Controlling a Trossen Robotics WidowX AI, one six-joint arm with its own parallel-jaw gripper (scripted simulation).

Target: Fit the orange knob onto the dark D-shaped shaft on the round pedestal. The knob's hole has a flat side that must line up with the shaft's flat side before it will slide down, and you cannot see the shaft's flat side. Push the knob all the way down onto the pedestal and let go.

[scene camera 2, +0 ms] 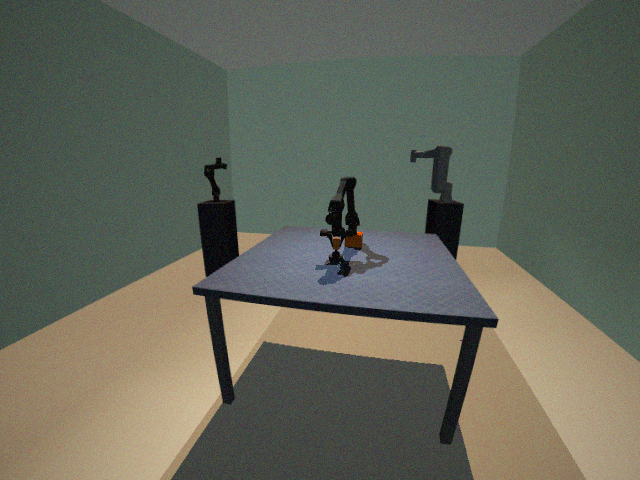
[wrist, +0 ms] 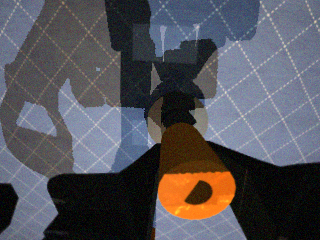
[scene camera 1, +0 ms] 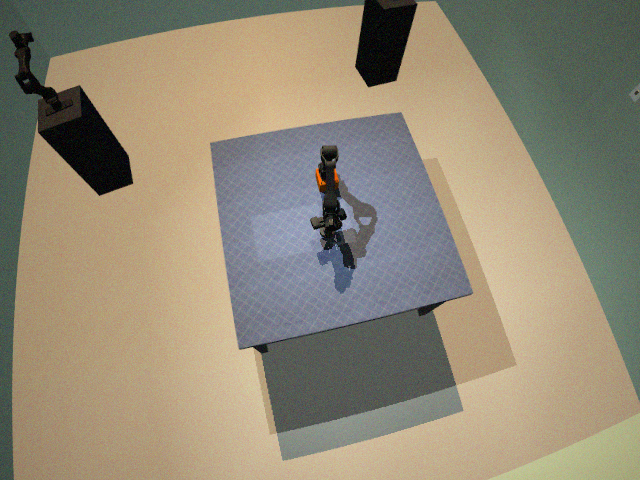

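Observation:
Orange knob carried in my gripper. Dark shaft seen too.

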